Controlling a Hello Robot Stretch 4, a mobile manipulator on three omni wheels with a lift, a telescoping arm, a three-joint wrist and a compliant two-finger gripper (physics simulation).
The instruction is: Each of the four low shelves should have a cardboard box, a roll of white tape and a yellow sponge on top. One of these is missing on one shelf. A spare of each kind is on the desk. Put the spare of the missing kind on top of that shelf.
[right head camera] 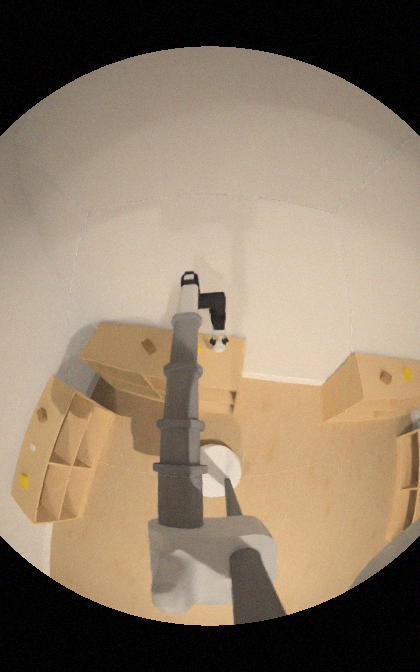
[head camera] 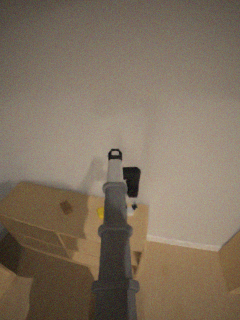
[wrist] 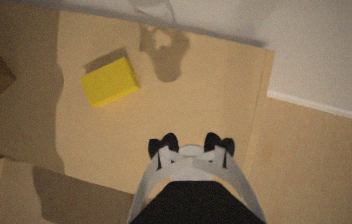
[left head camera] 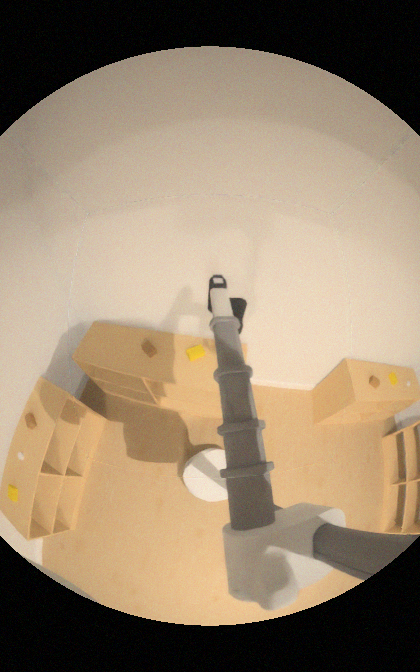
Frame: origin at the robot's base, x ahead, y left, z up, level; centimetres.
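Seen in the pictures: gripper, fingertip midpoint: [head camera: 129, 208] [wrist: 190, 144].
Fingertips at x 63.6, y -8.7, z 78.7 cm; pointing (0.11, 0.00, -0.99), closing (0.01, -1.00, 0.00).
A point is followed by its place in that frame.
My gripper [right head camera: 219, 341] [wrist: 190, 144] @(x 63.6, y -8.7, z 78.7 cm) is shut on a roll of white tape [right head camera: 219, 347] [wrist: 191, 150] @(x 63.1, y -8.7, z 80.4 cm) and holds it above the right part of the low shelf at the wall [head camera: 40, 205] @(x 80.3, y 59.9, z 58.3 cm) [left head camera: 115, 345] [right head camera: 117, 345] [wrist: 210, 90] @(x 72.7, y -13.0, z 58.3 cm). The shadow of gripper and roll falls on the shelf top in the wrist view. A yellow sponge [head camera: 100, 212] @(x 72.0, y 10.4, z 62.8 cm) [left head camera: 195, 352] [wrist: 110, 82] @(x 73.8, y 6.9, z 62.8 cm) lies on this top, left of the gripper. A cardboard box [head camera: 66, 207] @(x 75.5, y 36.0, z 63.3 cm) [left head camera: 149, 348] [right head camera: 149, 346] lies farther left. The desk with the spares is not identifiable in these views.
The left shelf bears a box [left head camera: 31, 421] [right head camera: 42, 414], white tape [left head camera: 20, 456] [right head camera: 32, 447] and a sponge [left head camera: 13, 493] [right head camera: 24, 481]. The right one bears a box [left head camera: 374, 381], sponge [left head camera: 393, 378] and tape [left head camera: 408, 384]. A white disc [left head camera: 207, 485] is under the arm.
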